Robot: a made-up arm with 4 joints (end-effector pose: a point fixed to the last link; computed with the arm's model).
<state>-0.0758 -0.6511 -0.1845 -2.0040</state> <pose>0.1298 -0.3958 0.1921 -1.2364 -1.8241 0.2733</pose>
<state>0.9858 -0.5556 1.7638 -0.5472</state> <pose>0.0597 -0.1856 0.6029 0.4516 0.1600 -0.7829</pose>
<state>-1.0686 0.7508 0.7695 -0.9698</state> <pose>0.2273 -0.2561 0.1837 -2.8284 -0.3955 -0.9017</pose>
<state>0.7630 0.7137 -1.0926 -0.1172</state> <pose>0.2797 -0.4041 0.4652 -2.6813 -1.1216 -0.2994</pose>
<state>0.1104 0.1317 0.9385 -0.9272</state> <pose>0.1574 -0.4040 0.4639 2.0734 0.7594 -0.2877</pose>
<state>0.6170 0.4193 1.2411 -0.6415</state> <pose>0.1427 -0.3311 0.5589 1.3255 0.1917 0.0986</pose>
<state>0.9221 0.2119 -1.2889 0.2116</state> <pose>0.1262 -0.3771 0.4978 -2.8547 -0.0844 0.2313</pose>
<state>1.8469 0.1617 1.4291 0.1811</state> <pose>0.1021 -0.1995 0.6706 -0.1285 0.1023 0.5898</pose>
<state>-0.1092 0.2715 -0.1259 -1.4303</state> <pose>0.3090 -0.4337 0.2681 -2.1652 -1.9968 -0.3967</pose>
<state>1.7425 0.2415 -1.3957 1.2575</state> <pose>0.1550 -0.1427 0.5902 2.2064 -1.2216 0.1187</pose>
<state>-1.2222 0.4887 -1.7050 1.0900</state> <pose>0.1710 -0.1290 0.2723 -0.6040 -0.1379 0.6103</pose>
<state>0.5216 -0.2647 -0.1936 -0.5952</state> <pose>0.0728 -0.4590 0.4677 2.8486 0.6956 -0.5712</pose>
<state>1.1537 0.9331 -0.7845 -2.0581</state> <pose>0.5123 -0.2030 0.6295 0.4125 2.7331 -0.4943</pose>
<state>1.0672 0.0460 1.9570 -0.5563</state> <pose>0.0899 -0.2156 0.5626 0.2263 -0.0681 -0.1868</pose>
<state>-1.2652 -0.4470 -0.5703 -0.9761</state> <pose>0.0540 -0.0067 0.1075 -0.8742 -0.8043 -0.3022</pose>
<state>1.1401 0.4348 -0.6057 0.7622</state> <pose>0.1679 -0.2982 0.5164 2.4963 -0.4645 0.5241</pose>
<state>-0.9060 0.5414 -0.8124 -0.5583</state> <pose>0.2878 -0.1184 0.1229 -1.3335 -0.6145 -0.9435</pose>
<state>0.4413 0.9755 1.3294 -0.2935</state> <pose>0.2104 -0.3435 0.4737 1.2868 -0.3028 0.9656</pose>
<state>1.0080 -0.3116 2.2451 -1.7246</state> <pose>0.2164 -0.1536 0.5431 0.1064 -0.1018 -1.6315</pose>
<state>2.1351 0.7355 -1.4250 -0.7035</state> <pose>0.3696 -0.1973 0.7144 1.9188 1.5315 -0.9670</pose>
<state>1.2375 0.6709 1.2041 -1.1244</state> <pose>0.1914 -0.1794 0.7003 0.6878 0.3930 -0.1889</pose>
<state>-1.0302 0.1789 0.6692 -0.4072</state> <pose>0.1254 -0.1845 0.1776 -2.7295 -0.2178 -0.3106</pose>
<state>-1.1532 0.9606 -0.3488 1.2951</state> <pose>0.2900 -0.0838 0.3653 -1.1042 1.2285 0.0040</pose>
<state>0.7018 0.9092 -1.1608 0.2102</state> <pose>0.2835 -0.3616 0.4652 -2.6594 -0.8823 -0.4085</pose>
